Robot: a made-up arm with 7 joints.
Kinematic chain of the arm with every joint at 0, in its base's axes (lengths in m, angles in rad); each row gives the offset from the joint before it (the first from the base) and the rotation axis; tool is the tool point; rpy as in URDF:
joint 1: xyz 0 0 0.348 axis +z
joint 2: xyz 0 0 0 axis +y
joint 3: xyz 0 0 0.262 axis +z
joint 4: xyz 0.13 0 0 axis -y
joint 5: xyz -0.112 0 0.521 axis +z
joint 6: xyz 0 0 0 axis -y
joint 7: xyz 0.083 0 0 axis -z
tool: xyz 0 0 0 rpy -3.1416 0 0
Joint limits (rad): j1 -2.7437..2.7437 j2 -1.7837..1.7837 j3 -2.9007..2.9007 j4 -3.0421..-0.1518 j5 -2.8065..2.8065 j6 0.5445..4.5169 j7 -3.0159..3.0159
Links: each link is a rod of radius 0.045 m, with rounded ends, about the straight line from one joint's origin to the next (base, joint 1, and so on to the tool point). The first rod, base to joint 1, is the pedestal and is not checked.
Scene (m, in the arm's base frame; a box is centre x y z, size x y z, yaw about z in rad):
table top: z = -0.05
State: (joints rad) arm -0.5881 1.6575 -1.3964 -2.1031 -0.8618 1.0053 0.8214
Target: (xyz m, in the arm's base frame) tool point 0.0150 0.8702 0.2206
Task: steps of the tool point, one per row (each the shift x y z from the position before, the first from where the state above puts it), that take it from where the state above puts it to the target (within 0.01 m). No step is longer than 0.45 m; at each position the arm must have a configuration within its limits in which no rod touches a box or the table.
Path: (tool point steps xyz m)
1: 0.2608 -0.1228 -0.0979
2: 0.3470 -0.0009 -0.0208
3: 0.3345 0.1561 0.0820
4: 0.2097 0.2790 0.1827
5: 0.0451 0.4042 -0.0707
6: -0.1510 0.3747 -0.0589
7: -0.3017 0.2599 -0.0398
8: -0.3754 0.0977 -0.0164

